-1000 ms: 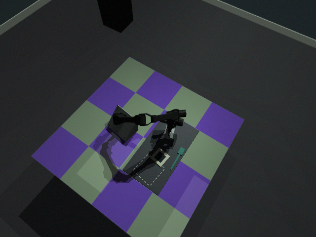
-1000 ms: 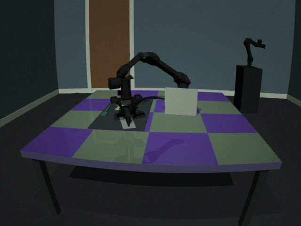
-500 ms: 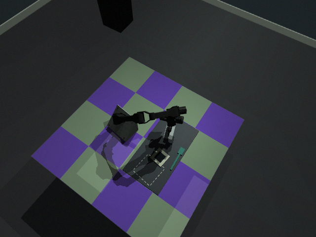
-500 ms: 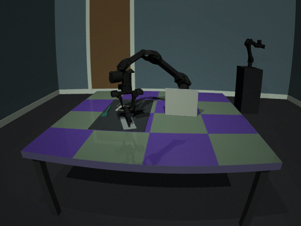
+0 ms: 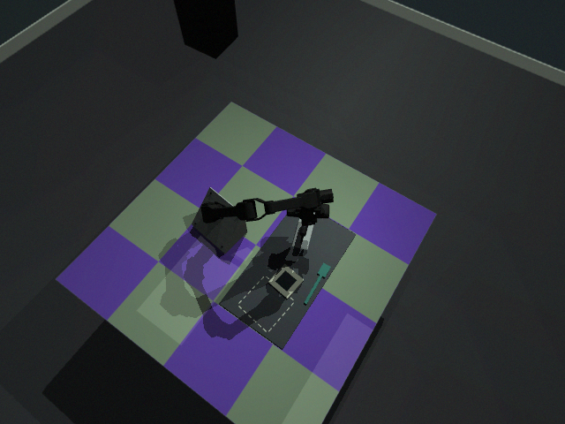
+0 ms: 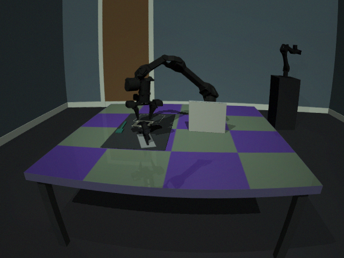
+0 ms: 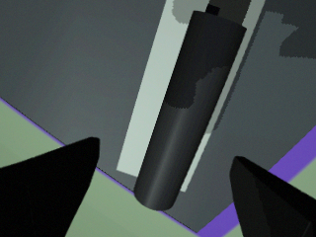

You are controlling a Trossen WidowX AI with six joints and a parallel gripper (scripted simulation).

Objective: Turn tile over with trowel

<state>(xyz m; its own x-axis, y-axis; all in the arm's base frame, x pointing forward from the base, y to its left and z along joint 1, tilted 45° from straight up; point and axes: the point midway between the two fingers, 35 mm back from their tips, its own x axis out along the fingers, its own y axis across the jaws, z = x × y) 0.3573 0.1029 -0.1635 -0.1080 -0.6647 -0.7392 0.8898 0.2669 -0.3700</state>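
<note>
My gripper tip is 18 cm short of the green trowel, 19 cm to the left of it and 11 cm above it. The rest, counted from my gripper tip: dark mat 4 cm ahead, 21 cm to the right, 14 cm below; tile 5 cm ahead, 28 cm to the right, 11 cm below.
</note>
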